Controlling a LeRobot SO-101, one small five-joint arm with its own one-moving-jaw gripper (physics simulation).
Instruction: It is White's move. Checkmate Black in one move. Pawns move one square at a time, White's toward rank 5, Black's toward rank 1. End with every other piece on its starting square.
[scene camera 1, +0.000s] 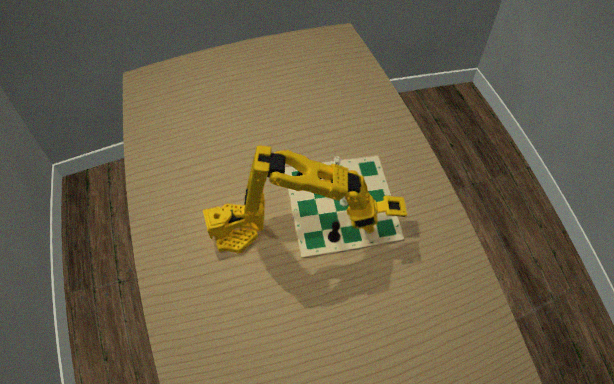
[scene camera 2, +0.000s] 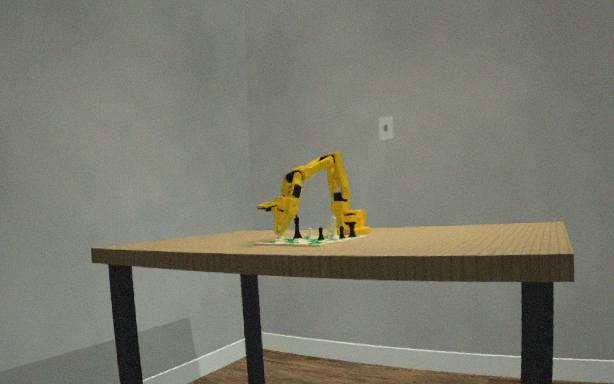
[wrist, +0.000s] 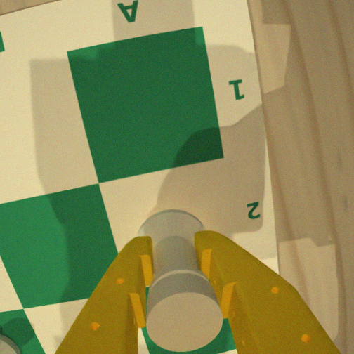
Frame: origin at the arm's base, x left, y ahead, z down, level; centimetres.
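Where they show: end effector, tool point: (scene camera 1: 370, 224) (scene camera 2: 280, 233); arm's base, origin of the base link: (scene camera 1: 242, 227) (scene camera 2: 349, 234).
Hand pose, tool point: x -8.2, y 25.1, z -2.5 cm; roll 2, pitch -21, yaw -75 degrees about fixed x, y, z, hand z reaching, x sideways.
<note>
Things, the pixels of their top centre, and the offset from my tool point.
- chessboard, middle of its top: (scene camera 1: 343, 202) (scene camera 2: 311, 239) dx +7.5, dy -3.2, dz +1.9 cm
- black king, middle of its top: (scene camera 1: 336, 222) (scene camera 2: 296, 215) dx +0.4, dy -7.8, dz -4.5 cm
- white pawn, middle of its top: (scene camera 1: 345, 194) (scene camera 2: 310, 227) dx +7.4, dy -3.0, dz -1.3 cm
- tall white piece, middle of its top: (scene camera 2: 333, 214) dx +14.9, dy -2.3, dz -4.5 cm
- wide-topped black piece, middle of its top: (scene camera 2: 351, 224) dx +16.3, dy -9.7, dz -1.5 cm
My gripper (scene camera 1: 369, 230) (scene camera 2: 280, 234) (wrist: 173, 240) is shut on a white piece with a flat round top, which looks like the white rook (scene camera 2: 279, 239) (wrist: 185, 317). The rook is upright, and its base shows over the cream square A2. It is at or very close to the board's surface; whether it touches is hard to tell. The chessboard (scene camera 1: 350, 246) (wrist: 50, 25) has green square A1 (wrist: 145, 105) next to A2. The black king (scene camera 1: 334, 235) (scene camera 2: 297, 227) stands upright on the same edge row as A2.
A white pawn (scene camera 1: 344, 201) (scene camera 2: 310, 233) stands near the gripper. A tall white piece (scene camera 2: 333, 227), a black pawn (scene camera 2: 320, 234), another black pawn (scene camera 2: 342, 232) and a wide-topped black piece (scene camera 2: 352, 229) stand farther along. The arm hides part of the board in scene camera 1.
</note>
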